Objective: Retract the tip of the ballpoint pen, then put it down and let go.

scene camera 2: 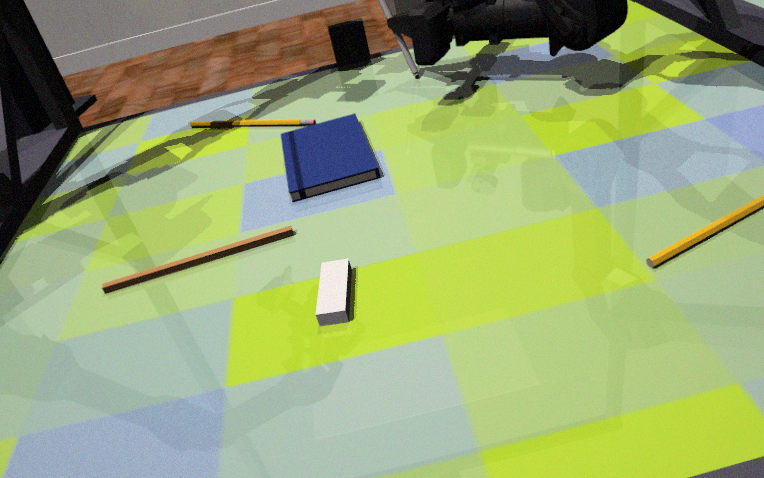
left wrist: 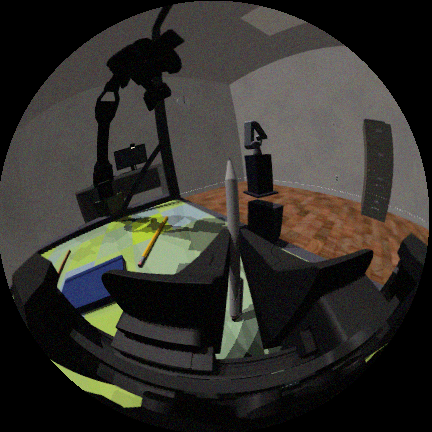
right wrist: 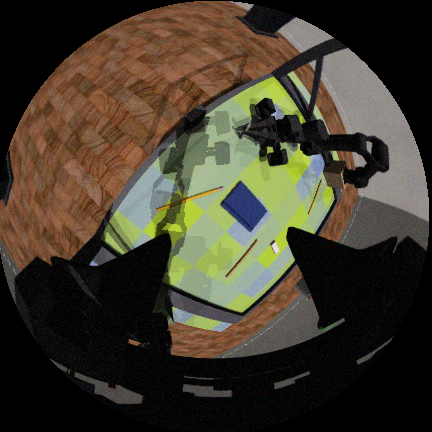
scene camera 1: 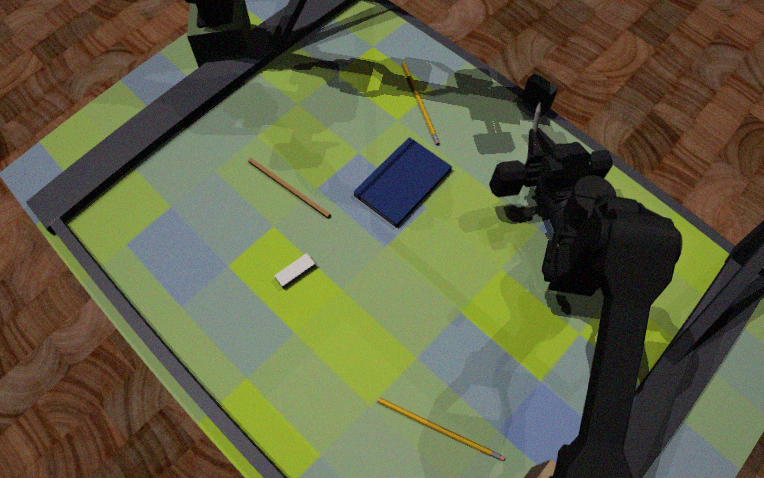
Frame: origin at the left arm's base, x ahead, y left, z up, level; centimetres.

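Where they show: left gripper, fingertip midpoint: [scene camera 2: 389,22] [left wrist: 233,233] [right wrist: 243,129] [scene camera 1: 533,129]; right gripper, fingertip midpoint: [left wrist: 138,98] [right wrist: 230,236]; left arm's base, origin of the base link: [right wrist: 344,175]; right arm's base, origin of the base link: [left wrist: 107,197] [right wrist: 155,317] [scene camera 1: 215,13].
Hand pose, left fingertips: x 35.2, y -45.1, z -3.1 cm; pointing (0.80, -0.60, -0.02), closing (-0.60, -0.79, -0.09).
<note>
Things, the pixels of their top centre, and the offset from my left fingertips.
- slim grey ballpoint pen, middle of its top: [left wrist: 225,157] [scene camera 1: 542,113] dy +0.4, dx -0.5, dz +5.1 cm
- blue notebook, middle of its top: [scene camera 2: 325,149] [scene camera 1: 403,178] [left wrist: 87,283] [right wrist: 246,208] dy +17.6, dx +12.0, dz -6.2 cm
- white eraser, middle of its top: [scene camera 2: 332,285] [scene camera 1: 294,269] dy +40.3, dx +14.0, dz -6.2 cm
- brown stick, middle of its top: [scene camera 2: 197,256] [scene camera 1: 287,185] [left wrist: 60,264] [right wrist: 241,259] dy +30.6, dx +25.4, dz -6.7 cm
- black block, middle of its top: [left wrist: 263,202] [scene camera 2: 344,23] [scene camera 1: 542,83] [right wrist: 196,112] dy -10.5, dx +4.8, dz -1.6 cm
The slim grey ballpoint pen [scene camera 1: 536,116] [scene camera 2: 406,53] [left wrist: 233,215] is tilted, with its pointed end up and its small dark end down over the patterned table. My left gripper [scene camera 1: 532,136] [left wrist: 233,233] [right wrist: 243,129] is shut on the pen's middle and holds it above the table. In the left wrist view the pen's cone-shaped end stands above the fingertips; whether the fine tip is out is too small to tell. My right gripper [right wrist: 230,236] is open and empty, high above the table, with its fingers wide apart.
A blue notebook [scene camera 1: 402,183] [scene camera 2: 332,152] lies mid-table. Around it lie a white eraser [scene camera 1: 295,270] [scene camera 2: 333,290], a brown stick [scene camera 1: 289,187] [scene camera 2: 197,259] and two yellow pencils [scene camera 1: 420,103] [scene camera 1: 440,428]. A black block [scene camera 1: 539,93] [scene camera 2: 349,43] stands at the table's edge near the pen.
</note>
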